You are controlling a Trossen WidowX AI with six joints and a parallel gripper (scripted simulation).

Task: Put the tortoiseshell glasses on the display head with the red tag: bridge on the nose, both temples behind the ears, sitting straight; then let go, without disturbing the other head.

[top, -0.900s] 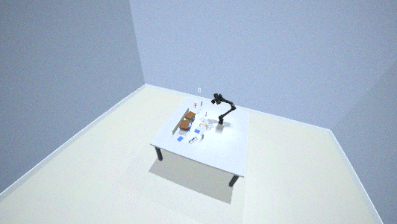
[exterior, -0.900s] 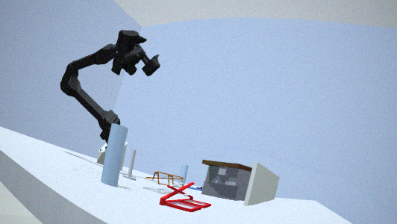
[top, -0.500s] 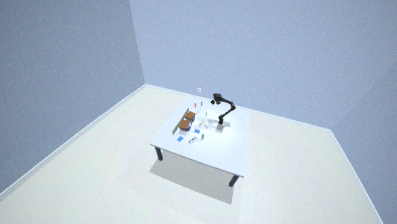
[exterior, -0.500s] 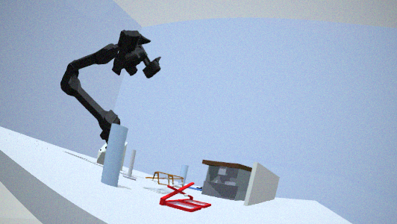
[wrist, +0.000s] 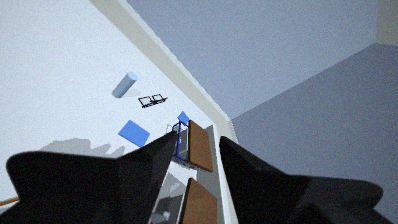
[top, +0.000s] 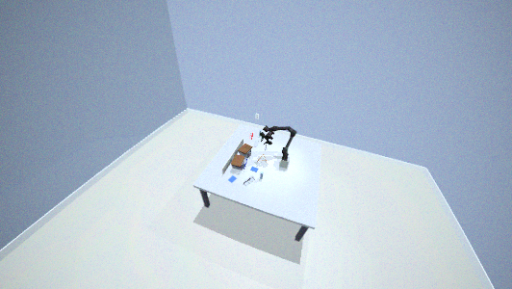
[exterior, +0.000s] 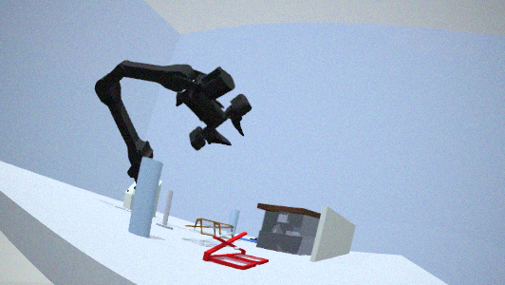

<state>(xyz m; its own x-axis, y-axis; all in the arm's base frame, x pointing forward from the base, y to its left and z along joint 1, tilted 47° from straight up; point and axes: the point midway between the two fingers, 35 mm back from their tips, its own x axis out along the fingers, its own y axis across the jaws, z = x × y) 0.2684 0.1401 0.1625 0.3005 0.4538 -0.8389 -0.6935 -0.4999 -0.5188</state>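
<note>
My gripper tip is 26 cm above the thin grey post, 24 cm to the left of it and 1 cm past it. From my gripper tip the other things lie so: grey head 22 cm below, 19 cm ahead, 3 cm to the right; then slanted panel 33 cm ahead, 23 cm below, 7 cm to the left.
</note>
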